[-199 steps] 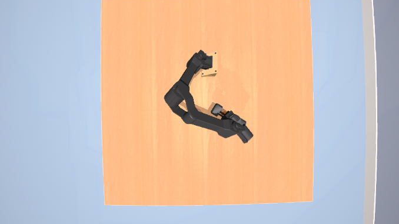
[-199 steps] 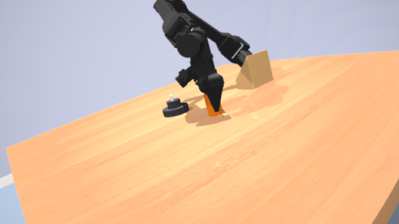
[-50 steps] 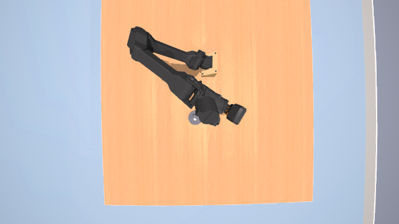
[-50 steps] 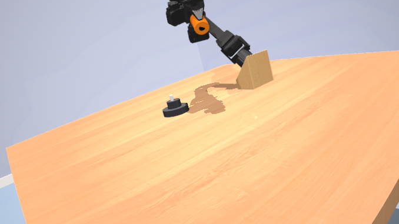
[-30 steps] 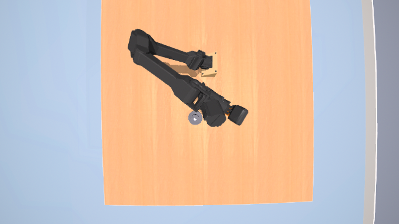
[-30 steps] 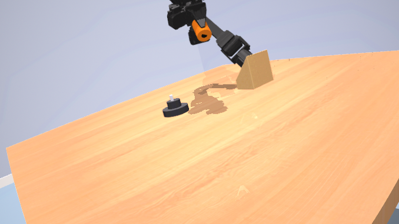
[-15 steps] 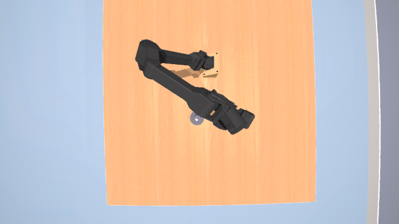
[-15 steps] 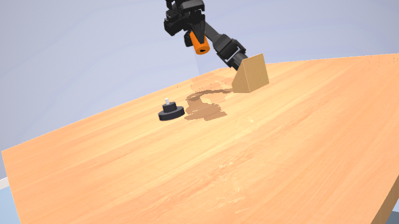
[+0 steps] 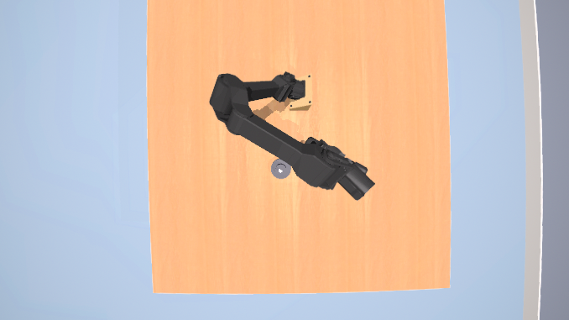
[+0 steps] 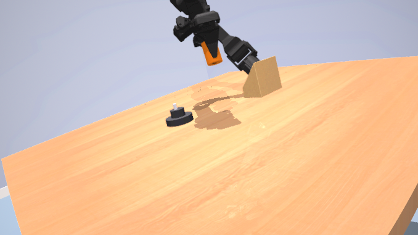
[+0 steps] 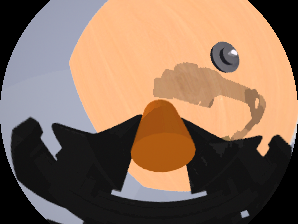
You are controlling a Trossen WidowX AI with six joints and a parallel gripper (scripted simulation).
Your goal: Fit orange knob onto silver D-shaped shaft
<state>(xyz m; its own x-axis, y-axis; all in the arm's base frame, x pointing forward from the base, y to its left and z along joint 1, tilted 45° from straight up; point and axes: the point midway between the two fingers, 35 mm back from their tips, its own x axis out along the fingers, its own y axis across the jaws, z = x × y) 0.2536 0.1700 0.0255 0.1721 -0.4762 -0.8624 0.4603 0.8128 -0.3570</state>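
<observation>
My gripper tip is now 1 cm to the left of the orange knob and 3 cm below it. From my gripper tip the other things lie so: round pedestal: 5 cm ahead, 18 cm to the right, 13 cm below.
</observation>
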